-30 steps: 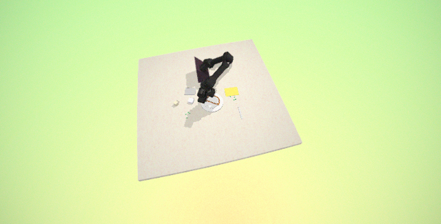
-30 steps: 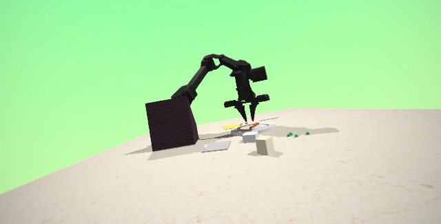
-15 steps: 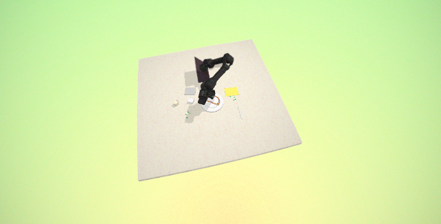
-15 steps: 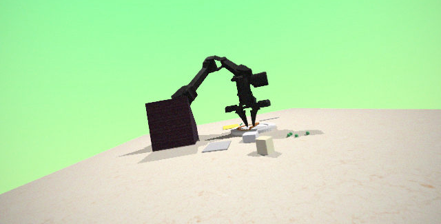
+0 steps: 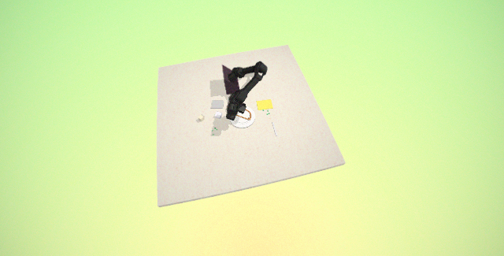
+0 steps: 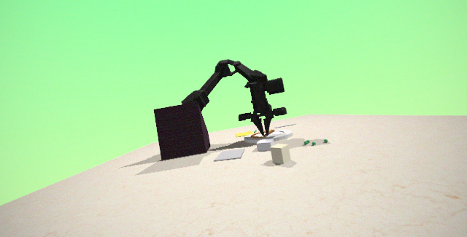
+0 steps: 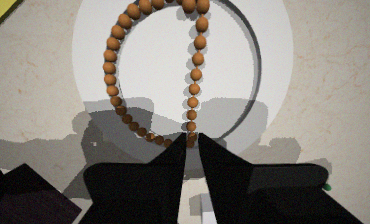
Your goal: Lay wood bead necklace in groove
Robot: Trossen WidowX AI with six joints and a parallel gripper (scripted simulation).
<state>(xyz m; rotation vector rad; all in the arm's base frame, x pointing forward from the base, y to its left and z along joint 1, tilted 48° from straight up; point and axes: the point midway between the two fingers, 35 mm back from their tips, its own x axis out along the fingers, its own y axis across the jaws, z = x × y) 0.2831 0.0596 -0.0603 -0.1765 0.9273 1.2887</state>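
The round white bead board lies 50 mm to the left of my gripper tip, 20 mm ahead of it and 10 mm below it. From my gripper tip the other things lie so: cream cube (270 mm to the right, 20 mm behind); yellow card (240 mm to the left, 70 mm behind, 10 mm below); grey flat plate (140 mm behind, 130 mm to the right, 10 mm below).
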